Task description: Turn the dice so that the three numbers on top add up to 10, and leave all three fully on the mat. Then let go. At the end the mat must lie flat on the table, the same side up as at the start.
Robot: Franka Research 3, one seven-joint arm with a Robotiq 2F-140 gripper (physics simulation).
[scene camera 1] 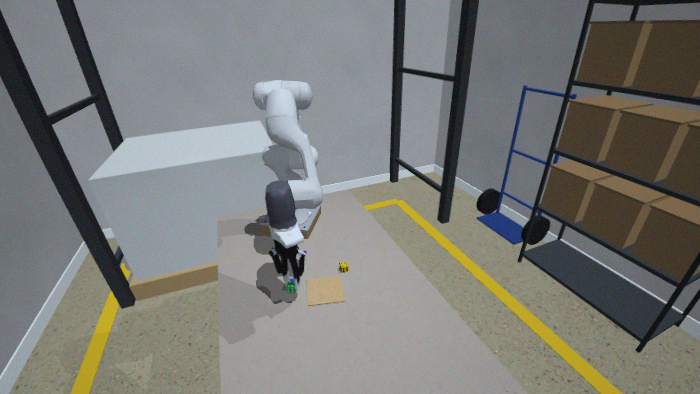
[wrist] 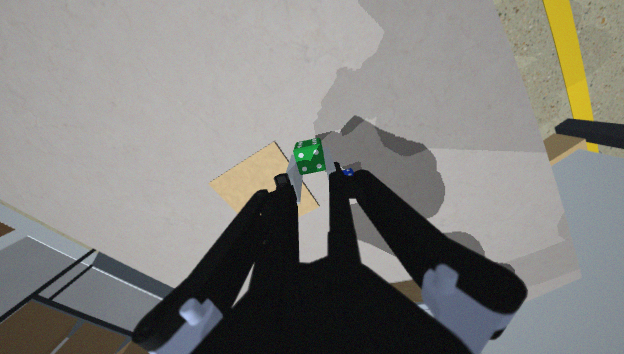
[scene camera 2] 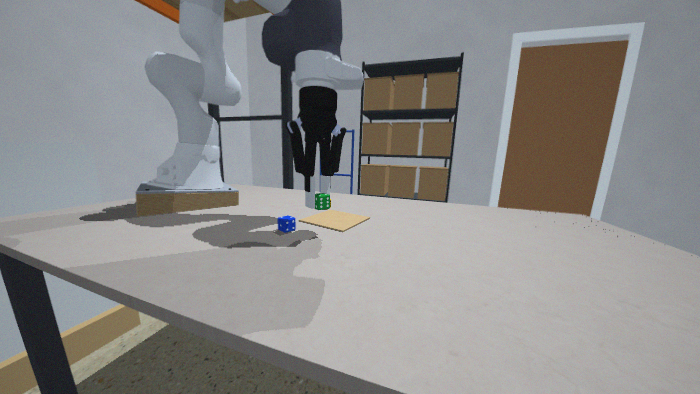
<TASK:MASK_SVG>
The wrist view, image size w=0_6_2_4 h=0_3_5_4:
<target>gripper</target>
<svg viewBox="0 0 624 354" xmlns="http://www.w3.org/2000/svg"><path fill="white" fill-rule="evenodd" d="M528 289L525 283L509 269L448 238L369 171L358 170L353 173L353 176L344 175L340 164L333 162L330 149L326 147L323 148L329 182L327 256L310 263L299 261L297 204L300 204L303 175L299 174L293 154L291 155L286 173L278 174L274 177L276 190L268 192L267 189L261 189L253 194L189 276L139 321L132 333L132 342L150 354L480 354L489 340L496 340L501 336L527 298ZM253 266L248 291L233 306ZM349 199L356 199L405 270L422 289L422 299L434 317L361 262Z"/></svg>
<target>green die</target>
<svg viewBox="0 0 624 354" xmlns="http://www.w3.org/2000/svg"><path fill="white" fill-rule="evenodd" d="M320 138L296 142L293 153L299 174L304 175L326 170Z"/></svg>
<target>tan mat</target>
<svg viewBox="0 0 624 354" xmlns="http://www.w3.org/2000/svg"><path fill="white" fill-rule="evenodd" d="M303 181L300 204L297 204L298 217L319 208L319 204ZM275 141L208 183L237 214L258 190L267 189L268 192L276 190L274 177L278 174L286 173L289 161Z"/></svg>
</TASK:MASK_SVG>
